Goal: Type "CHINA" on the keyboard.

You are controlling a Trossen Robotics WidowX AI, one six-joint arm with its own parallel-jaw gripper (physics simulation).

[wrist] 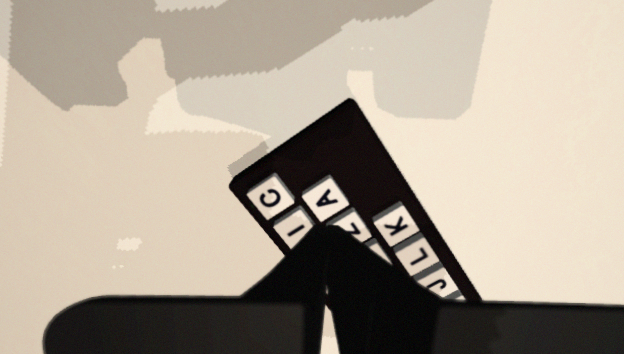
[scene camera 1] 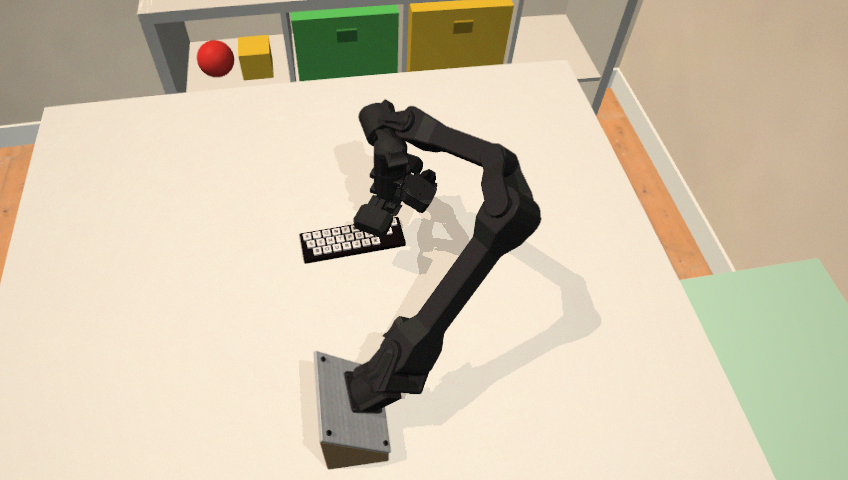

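The black keyboard lies on the table with white letter keys. In the wrist view its C key, I key and A key show beyond the fingers. A partly covered key beside A reads as Z or N; I cannot tell which. My gripper is shut and empty, its tips over the keyboard near the I key and the partly covered key. The fingers hide the keys behind them; contact cannot be told. H does not show in the wrist view.
The K key, L key and J key lie along the right side in the wrist view. The arm's base plate stands at the front of the table. A shelf with a red ball stands behind.
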